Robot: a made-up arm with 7 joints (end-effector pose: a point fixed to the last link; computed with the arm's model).
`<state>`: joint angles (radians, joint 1 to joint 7).
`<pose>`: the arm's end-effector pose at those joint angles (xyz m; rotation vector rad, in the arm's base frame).
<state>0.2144 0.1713 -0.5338 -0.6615 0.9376 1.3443 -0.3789</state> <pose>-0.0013 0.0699 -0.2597 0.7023 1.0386 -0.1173</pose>
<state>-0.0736 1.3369 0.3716 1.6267 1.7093 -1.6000 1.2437</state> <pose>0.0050 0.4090 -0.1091 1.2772 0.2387 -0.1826</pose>
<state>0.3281 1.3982 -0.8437 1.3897 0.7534 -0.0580 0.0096</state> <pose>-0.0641 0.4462 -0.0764 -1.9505 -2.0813 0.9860</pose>
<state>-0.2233 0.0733 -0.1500 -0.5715 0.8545 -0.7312 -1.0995</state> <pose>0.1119 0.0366 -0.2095 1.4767 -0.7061 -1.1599</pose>
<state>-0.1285 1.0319 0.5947 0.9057 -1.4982 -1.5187 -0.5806</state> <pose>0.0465 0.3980 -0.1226 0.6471 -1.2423 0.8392</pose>
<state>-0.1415 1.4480 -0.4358 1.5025 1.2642 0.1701 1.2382</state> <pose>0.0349 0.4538 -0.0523 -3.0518 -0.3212 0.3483</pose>
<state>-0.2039 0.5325 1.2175 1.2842 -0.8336 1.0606 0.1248</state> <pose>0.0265 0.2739 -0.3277 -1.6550 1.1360 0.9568</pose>
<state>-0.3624 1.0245 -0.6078 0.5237 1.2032 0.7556 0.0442</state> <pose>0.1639 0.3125 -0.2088 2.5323 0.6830 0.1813</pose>
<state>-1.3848 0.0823 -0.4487 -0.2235 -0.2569 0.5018 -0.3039</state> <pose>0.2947 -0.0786 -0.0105 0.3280 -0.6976 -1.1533</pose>
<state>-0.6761 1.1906 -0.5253 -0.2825 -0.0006 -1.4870 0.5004</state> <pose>0.1805 0.2130 -0.0759 0.1343 -1.6278 -1.0016</pose>
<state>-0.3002 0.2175 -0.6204 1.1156 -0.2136 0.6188 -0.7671</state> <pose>0.0667 0.1073 -0.3949 -0.1591 1.8602 -0.8004</pose>
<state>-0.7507 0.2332 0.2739 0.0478 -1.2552 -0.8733 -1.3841</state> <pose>0.2652 0.1412 -0.1663 -0.0877 -1.7363 -0.7151</pose>
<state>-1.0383 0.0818 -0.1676 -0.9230 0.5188 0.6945 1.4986</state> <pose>0.2278 0.0157 -0.0580 -0.5801 -1.0325 1.4189</pose>
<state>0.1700 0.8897 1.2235 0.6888 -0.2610 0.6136 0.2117</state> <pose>-0.0458 0.4090 -0.1522 0.0601 0.7522 1.5887</pose>
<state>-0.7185 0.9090 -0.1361 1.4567 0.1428 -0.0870 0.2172</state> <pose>0.2051 0.3466 -0.2023 1.0054 0.7881 0.6185</pose>
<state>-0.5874 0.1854 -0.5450 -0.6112 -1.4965 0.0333 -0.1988</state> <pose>0.1774 0.0060 -0.1686 -1.2736 -0.2498 -1.4100</pose>
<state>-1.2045 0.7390 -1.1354 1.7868 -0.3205 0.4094 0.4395</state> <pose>0.3034 0.2819 -0.1447 1.4248 0.9519 0.9948</pose>
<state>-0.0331 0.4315 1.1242 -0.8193 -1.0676 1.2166 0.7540</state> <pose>0.0391 0.2301 -0.1629 -0.1193 0.2531 0.9267</pose>
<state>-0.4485 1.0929 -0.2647 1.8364 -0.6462 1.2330 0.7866</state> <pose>0.0383 0.3812 -0.1776 0.5649 2.4306 1.8918</pose>
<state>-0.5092 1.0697 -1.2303 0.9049 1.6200 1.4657 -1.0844</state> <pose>0.1559 0.3210 -0.2028 -2.4446 -1.6593 -0.7962</pose>
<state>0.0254 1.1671 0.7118 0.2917 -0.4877 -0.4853 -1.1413</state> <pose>0.0926 0.3766 -0.0476 0.9416 -0.0306 -0.6065</pose>
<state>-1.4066 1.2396 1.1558 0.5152 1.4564 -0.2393 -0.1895</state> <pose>0.1513 0.3773 0.1163 1.1977 -0.1772 1.5275</pose>
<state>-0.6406 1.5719 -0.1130 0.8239 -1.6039 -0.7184 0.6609</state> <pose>0.1600 0.3996 0.0572 -0.2274 -0.9661 1.2839</pose>
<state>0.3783 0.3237 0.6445 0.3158 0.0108 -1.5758 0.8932</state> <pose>-0.0802 0.2266 -0.2438 0.4390 -1.0096 0.9957</pose>
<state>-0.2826 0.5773 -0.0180 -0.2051 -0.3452 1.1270 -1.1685</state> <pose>0.1589 0.1934 -0.2409 -0.2794 0.9742 -1.1134</pose>
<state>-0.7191 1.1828 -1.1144 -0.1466 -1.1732 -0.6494 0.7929</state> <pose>0.2047 0.2138 -0.1440 -0.1310 -0.0222 0.0830</pose>
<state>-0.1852 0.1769 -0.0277 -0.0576 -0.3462 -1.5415 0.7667</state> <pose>0.1076 0.1075 -0.2489 -0.7759 -1.3550 0.6784</pose>
